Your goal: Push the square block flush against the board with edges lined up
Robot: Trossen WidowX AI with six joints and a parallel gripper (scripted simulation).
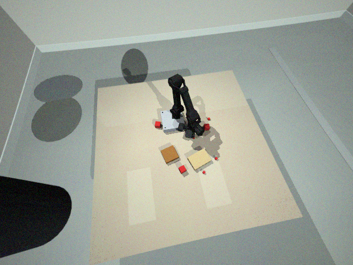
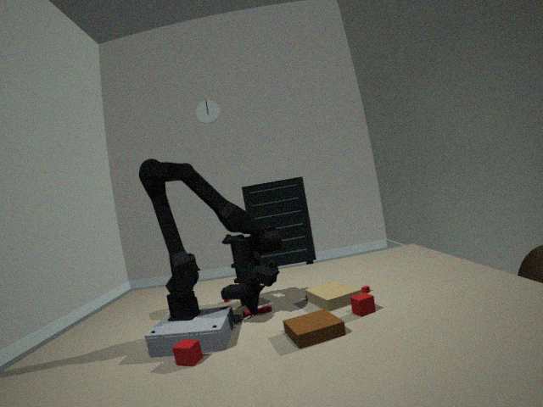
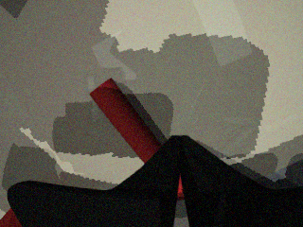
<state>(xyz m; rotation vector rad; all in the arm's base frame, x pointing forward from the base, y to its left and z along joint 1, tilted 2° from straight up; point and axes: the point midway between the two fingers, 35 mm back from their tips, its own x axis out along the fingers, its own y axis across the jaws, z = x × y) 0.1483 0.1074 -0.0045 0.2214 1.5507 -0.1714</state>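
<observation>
My gripper tip is now 2 cm to the right of the red stick. The rest, counted from my gripper tip: orange-brown square block 17 cm ahead, 16 cm to the right, 1 cm above; then pale yellow board 21 cm ahead, 6 cm to the left, 1 cm above.
</observation>
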